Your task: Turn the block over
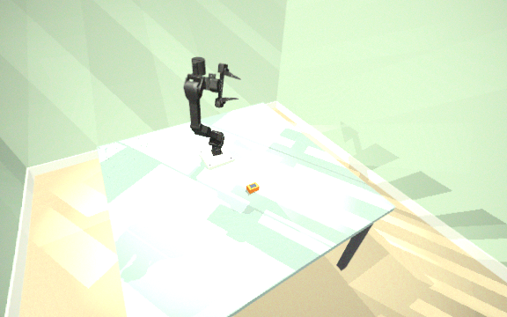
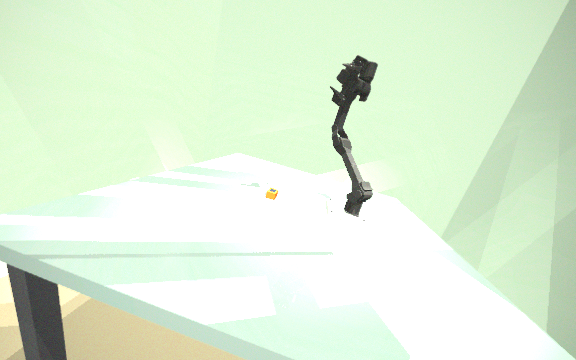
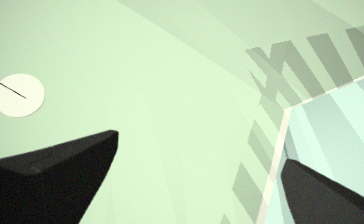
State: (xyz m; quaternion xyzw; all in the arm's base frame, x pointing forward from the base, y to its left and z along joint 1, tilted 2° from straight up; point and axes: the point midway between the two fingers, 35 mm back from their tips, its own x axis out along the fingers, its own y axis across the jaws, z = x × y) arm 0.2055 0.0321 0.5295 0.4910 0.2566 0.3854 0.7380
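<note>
Right now the orange block is 52 cm below my gripper tip, 13 cm ahead of it and 3 cm to the left of it.
</note>
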